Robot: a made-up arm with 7 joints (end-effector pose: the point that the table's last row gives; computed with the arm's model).
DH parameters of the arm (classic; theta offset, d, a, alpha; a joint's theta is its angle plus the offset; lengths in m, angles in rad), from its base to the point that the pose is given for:
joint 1: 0 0.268 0 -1.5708
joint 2: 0 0 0 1.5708
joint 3: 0 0.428 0.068 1.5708
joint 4: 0 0 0.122 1.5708
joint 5: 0 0.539 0 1.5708
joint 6: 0 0 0.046 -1.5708
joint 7: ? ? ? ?
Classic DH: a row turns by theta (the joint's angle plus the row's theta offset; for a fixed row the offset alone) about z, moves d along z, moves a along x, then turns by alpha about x.
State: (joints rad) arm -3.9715 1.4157 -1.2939 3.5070 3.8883 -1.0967 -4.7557
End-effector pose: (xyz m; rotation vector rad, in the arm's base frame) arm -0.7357 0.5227 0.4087 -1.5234 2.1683 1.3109
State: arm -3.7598 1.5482 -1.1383 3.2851 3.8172 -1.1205 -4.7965
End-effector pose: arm -0.8115 0.4740 0.2782 -1.6546 2.2741 1.0009
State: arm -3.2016 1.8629 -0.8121 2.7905 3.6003 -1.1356 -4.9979
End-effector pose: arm -0.8443 0.1694 -0.1516 -2.0707 1.7755 0.1568
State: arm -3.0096 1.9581 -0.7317 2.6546 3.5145 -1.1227 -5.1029
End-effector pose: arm -0.7808 0.0547 -0.2761 -2.1764 1.3991 -0.0315
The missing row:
joint 7: 0 0.058 0 0
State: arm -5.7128 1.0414 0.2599 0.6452 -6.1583 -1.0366 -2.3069
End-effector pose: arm 0.2421 0.3102 -0.1240 0.4081 2.6449 0.7491
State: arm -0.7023 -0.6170 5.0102 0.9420 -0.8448 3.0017 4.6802
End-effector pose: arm -0.3479 -0.3641 0.5050 -1.3487 0.1641 0.0902
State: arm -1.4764 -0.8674 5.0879 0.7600 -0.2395 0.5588 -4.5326
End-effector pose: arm -0.5325 -0.1345 0.4804 1.4805 2.1574 -1.1099
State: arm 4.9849 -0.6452 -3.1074 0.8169 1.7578 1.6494 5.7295
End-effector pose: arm -0.2227 0.4989 0.0215 -1.6640 -0.7516 1.9888
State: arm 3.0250 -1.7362 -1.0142 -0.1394 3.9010 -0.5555 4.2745
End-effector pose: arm -0.1227 0.0405 0.3628 1.7288 0.8163 -2.2665
